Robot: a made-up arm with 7 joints. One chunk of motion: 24 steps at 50 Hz.
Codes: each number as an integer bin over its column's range. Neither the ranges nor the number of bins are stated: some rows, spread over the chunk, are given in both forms.
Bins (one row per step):
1: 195 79 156 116 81 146 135
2: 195 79 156 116 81 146 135
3: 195 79 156 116 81 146 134
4: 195 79 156 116 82 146 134
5: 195 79 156 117 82 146 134
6: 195 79 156 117 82 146 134
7: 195 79 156 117 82 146 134
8: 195 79 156 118 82 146 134
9: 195 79 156 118 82 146 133
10: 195 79 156 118 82 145 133
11: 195 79 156 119 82 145 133
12: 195 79 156 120 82 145 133
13: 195 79 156 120 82 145 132
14: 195 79 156 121 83 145 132
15: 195 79 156 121 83 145 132
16: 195 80 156 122 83 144 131
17: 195 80 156 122 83 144 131
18: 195 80 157 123 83 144 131
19: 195 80 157 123 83 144 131
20: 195 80 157 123 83 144 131
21: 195 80 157 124 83 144 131
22: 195 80 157 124 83 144 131
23: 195 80 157 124 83 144 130
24: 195 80 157 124 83 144 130
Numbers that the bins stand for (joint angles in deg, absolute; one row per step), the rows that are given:
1: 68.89 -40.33 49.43 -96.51 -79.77 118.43 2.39
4: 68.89 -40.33 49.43 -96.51 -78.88 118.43 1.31
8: 68.89 -40.33 49.43 -95.27 -78.88 118.43 1.31
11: 68.89 -40.33 49.43 -94.65 -78.88 117.87 0.23
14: 68.89 -40.33 49.43 -93.41 -77.99 117.87 -0.86
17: 68.89 -39.59 49.43 -92.79 -77.99 117.31 -1.94
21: 68.89 -39.59 50.55 -91.55 -77.99 117.31 -1.94
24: 68.89 -39.59 50.55 -91.55 -77.99 117.31 -3.02
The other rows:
2: 68.89 -40.33 49.43 -96.51 -79.77 118.43 2.39
3: 68.89 -40.33 49.43 -96.51 -79.77 118.43 1.31
5: 68.89 -40.33 49.43 -95.89 -78.88 118.43 1.31
6: 68.89 -40.33 49.43 -95.89 -78.88 118.43 1.31
7: 68.89 -40.33 49.43 -95.89 -78.88 118.43 1.31
9: 68.89 -40.33 49.43 -95.27 -78.88 118.43 0.23
10: 68.89 -40.33 49.43 -95.27 -78.88 117.87 0.23
12: 68.89 -40.33 49.43 -94.03 -78.88 117.87 0.23
13: 68.89 -40.33 49.43 -94.03 -78.88 117.87 -0.86
15: 68.89 -40.33 49.43 -93.41 -77.99 117.87 -0.86
16: 68.89 -39.59 49.43 -92.79 -77.99 117.31 -1.94
18: 68.89 -39.59 50.55 -92.17 -77.99 117.31 -1.94
19: 68.89 -39.59 50.55 -92.17 -77.99 117.31 -1.94
20: 68.89 -39.59 50.55 -92.17 -77.99 117.31 -1.94
22: 68.89 -39.59 50.55 -91.55 -77.99 117.31 -1.94
23: 68.89 -39.59 50.55 -91.55 -77.99 117.31 -3.02

